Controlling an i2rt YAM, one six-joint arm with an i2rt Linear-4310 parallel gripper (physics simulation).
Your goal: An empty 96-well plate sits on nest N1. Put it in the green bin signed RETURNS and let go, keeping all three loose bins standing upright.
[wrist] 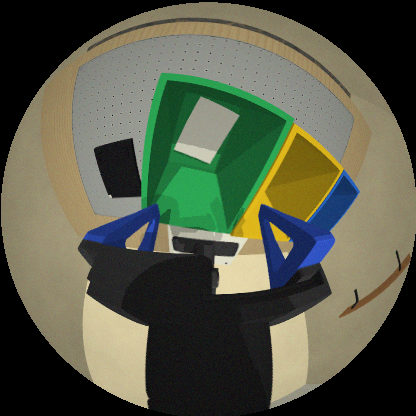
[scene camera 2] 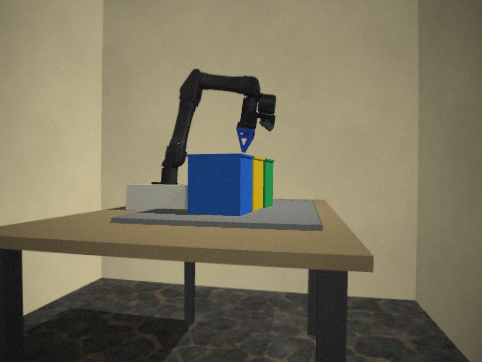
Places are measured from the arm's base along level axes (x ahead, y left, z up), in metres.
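Pixels of known places: gripper, fingertip midpoint: (wrist: 208, 209) (scene camera 2: 243, 150); arm's base, link origin: (wrist: 204, 245) (scene camera 2: 168, 187).
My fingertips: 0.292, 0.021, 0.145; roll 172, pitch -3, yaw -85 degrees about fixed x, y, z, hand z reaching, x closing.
Ahead of a thing's pixels: the offset from my fingertips to its middle, as dx, dy, dz. Level surfaces: height alone.
The 96-well plate @[+0.028, -0.002, -0.205] (wrist: 207, 125) lies inside the green bin @[+0.020, +0.004, -0.125] (scene camera 2: 269, 185) (wrist: 192, 190), as a pale rectangle with a lighter side edge. Its wells cannot be made out, and its exact tilt is unclear. My gripper (scene camera 2: 244, 150) (wrist: 208, 209) is wide open and empty, above the bins in the scene view and apart from the plate. The yellow bin @[-0.013, -0.125, -0.125] (scene camera 2: 258, 185) (wrist: 305, 165) and the blue bin @[-0.041, -0.255, -0.125] (scene camera 2: 215, 185) (wrist: 345, 191) stand upright in a row with the green one. The RETURNS sign cannot be read.
The bins stand on a grey perforated board @[dz -0.214] (scene camera 2: 295, 220) (wrist: 110, 100) on the wooden table @[dz -0.227] (scene camera 2: 200, 247). A black rectangular block @[-0.068, +0.219, -0.206] (wrist: 117, 170) sits on the board left of the green bin in the wrist view. The arm stands on a white base (scene camera 2: 155, 197).
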